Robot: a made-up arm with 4 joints.
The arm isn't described. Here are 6 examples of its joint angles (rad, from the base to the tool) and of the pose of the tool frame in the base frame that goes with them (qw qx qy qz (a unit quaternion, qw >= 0); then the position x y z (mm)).
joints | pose
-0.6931 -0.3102 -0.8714 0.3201 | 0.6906 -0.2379 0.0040 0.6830 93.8 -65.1 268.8
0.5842 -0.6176 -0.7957 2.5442 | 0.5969 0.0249 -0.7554 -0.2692 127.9 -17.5 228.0
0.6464 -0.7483 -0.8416 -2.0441 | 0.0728 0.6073 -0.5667 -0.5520 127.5 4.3 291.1
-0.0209 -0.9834 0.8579 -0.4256 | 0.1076 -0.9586 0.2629 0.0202 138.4 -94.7 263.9
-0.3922 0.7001 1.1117 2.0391 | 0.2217 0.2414 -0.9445 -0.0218 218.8 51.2 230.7
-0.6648 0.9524 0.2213 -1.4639 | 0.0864 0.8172 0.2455 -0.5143 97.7 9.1 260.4
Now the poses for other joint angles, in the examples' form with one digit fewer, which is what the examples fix.
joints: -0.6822 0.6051 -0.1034 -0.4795
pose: 0.206 -0.552 -0.381 0.712 120 -33 247
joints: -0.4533 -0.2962 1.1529 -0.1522
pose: 0.150 -0.963 -0.187 0.120 170 -79 231
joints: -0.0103 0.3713 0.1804 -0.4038
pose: 0.095 -0.839 -0.350 0.405 142 -36 262
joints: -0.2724 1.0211 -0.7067 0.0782
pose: 0.116 -0.286 -0.494 0.812 129 -54 265
